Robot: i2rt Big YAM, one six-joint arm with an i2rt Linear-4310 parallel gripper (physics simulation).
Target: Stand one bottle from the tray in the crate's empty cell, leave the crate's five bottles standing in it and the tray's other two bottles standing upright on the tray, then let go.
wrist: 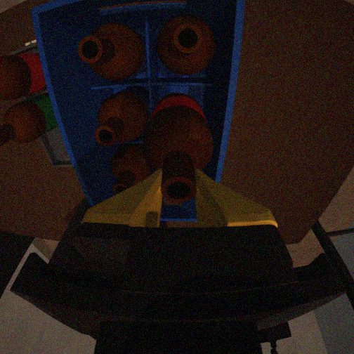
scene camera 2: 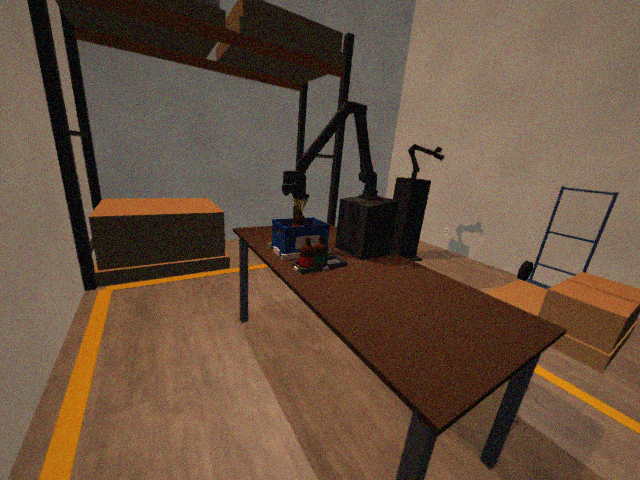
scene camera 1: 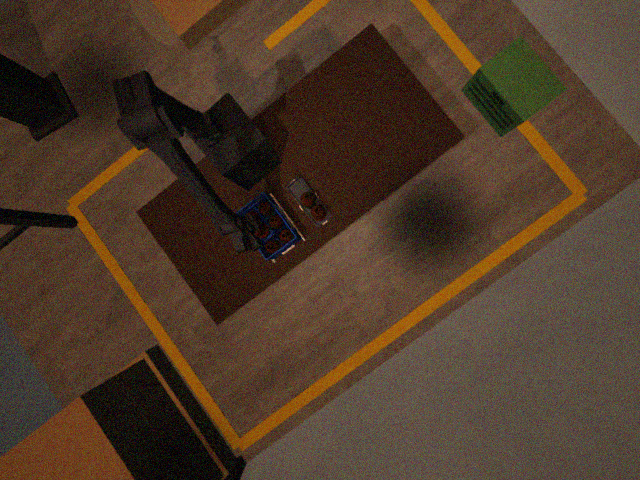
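Seen in the pictures: gripper, fingertip midpoint: (scene camera 2: 299, 211); arm's base, link origin: (scene camera 2: 369, 198) (scene camera 1: 215, 132).
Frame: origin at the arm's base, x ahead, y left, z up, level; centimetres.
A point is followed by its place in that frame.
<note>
The blue crate (scene camera 1: 281, 212) {x 38.2, y 4.9, z -23.8 cm} (scene camera 2: 279, 237) {x 55.2, y -0.6, z -22.5 cm} (wrist: 231, 90) stands on the table. My gripper (scene camera 2: 299, 207) {x 41.5, y -8.2, z -9.5 cm} (wrist: 178, 175) is shut on the neck of a brown bottle with a red label (wrist: 177, 140). Its body is at the crate's middle right cell in the wrist view, partly below the rim and roughly upright; its base is hidden. Four crate bottles (wrist: 117, 52) (wrist: 186, 47) (wrist: 124, 115) (wrist: 131, 162) show in their cells; the near right cell is hidden. On the grey tray (scene camera 1: 297, 187) {x 28.8, y 18.1, z -31.9 cm} (scene camera 2: 337, 262) {x 27.5, y 17.6, z -32.4 cm} stand a red-labelled bottle (scene camera 2: 307, 256) {x 48.4, y 24.8, z -24.5 cm} (wrist: 12, 77) and a green-labelled one (scene camera 2: 321, 254) {x 40.4, y 23.5, z -24.6 cm} (wrist: 25, 121).
The tray is beside the crate on the brown table (scene camera 1: 361, 103) {x 6.3, y 70.2, z -32.4 cm} (scene camera 2: 413, 320) {x 25.5, y 73.5, z -32.4 cm}. The arm's black pedestal (scene camera 1: 250, 160) {x 14.3, y 6.1, z -7.7 cm} (scene camera 2: 364, 227) {x 12.3, y 16.4, z -13.5 cm} stands close by. A second, smaller arm (scene camera 2: 415, 155) is on a tall dark stand (scene camera 2: 410, 217) behind it. Crate walls and dividers surround the held bottle.
</note>
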